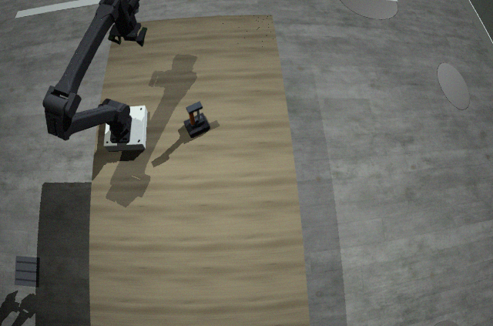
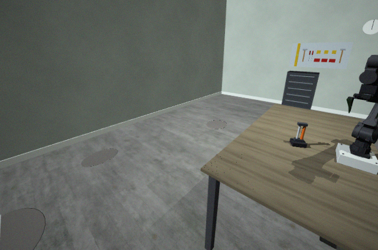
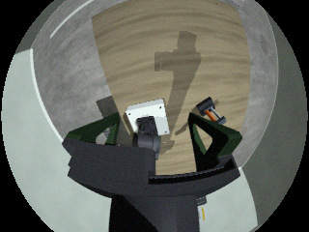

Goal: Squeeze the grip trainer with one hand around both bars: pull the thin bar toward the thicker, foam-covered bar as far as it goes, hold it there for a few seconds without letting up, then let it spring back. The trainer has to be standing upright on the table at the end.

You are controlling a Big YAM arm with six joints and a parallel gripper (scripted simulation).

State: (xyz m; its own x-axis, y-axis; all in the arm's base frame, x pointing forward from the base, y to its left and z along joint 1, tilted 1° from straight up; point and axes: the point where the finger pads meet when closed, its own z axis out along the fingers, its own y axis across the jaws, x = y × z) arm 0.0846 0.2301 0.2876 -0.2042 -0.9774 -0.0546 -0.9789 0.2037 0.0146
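Right now my hand is 250 mm short of the thin bar, 250 mm above it and 180 mm to the left of it.
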